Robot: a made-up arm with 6 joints. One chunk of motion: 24 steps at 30 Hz.
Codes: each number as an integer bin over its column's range. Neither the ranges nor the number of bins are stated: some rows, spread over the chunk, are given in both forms.
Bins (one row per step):
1: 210 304 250 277 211 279
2: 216 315 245 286 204 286
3: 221 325 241 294 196 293
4: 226 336 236 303 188 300
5: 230 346 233 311 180 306
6: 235 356 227 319 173 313
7: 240 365 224 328 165 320
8: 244 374 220 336 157 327
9: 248 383 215 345 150 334
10: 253 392 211 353 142 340
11: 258 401 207 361 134 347
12: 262 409 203 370 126 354
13: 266 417 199 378 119 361
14: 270 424 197 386 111 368
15: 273 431 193 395 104 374
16: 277 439 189 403 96 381
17: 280 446 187 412 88 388
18: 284 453 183 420 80 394
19: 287 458 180 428 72 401
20: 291 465 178 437 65 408
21: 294 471 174 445 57 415
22: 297 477 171 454 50 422
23: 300 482 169 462 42 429
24: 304 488 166 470 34 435
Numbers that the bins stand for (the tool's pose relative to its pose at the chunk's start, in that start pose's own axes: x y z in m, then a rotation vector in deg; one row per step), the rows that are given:
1: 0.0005 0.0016 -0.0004 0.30 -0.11 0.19
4: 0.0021 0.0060 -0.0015 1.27 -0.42 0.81
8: 0.0039 0.0112 -0.0028 2.49 -0.85 1.60
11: 0.0052 0.0149 -0.0038 3.42 -1.16 2.19
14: 0.0064 0.0181 -0.0046 4.35 -1.48 2.80
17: 0.0074 0.0211 -0.0054 5.32 -1.79 3.39
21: 0.0088 0.0245 -0.0064 6.55 -2.22 4.18
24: 0.0097 0.0268 -0.0070 7.48 -2.53 4.77
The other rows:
2: 0.0011 0.0032 -0.0008 0.63 -0.21 0.40
3: 0.0016 0.0045 -0.0011 0.93 -0.32 0.60
5: 0.0025 0.0074 -0.0018 1.56 -0.53 0.98
6: 0.0030 0.0088 -0.0022 1.86 -0.63 1.19
7: 0.0035 0.0100 -0.0025 2.20 -0.74 1.39
9: 0.0043 0.0125 -0.0032 2.83 -0.95 1.80
10: 0.0048 0.0137 -0.0035 3.13 -1.05 1.98
12: 0.0056 0.0160 -0.0041 3.76 -1.27 2.39
13: 0.0060 0.0171 -0.0044 4.05 -1.37 2.60
15: 0.0067 0.0190 -0.0049 4.69 -1.58 2.98
16: 0.0071 0.0201 -0.0052 4.98 -1.68 3.18
18: 0.0078 0.0221 -0.0057 5.62 -1.90 3.57
19: 0.0081 0.0227 -0.0059 5.91 -2.01 3.77
20: 0.0085 0.0237 -0.0061 6.25 -2.11 3.98
22: 0.0091 0.0253 -0.0066 6.88 -2.32 4.39
23: 0.0094 0.0260 -0.0068 7.18 -2.42 4.59

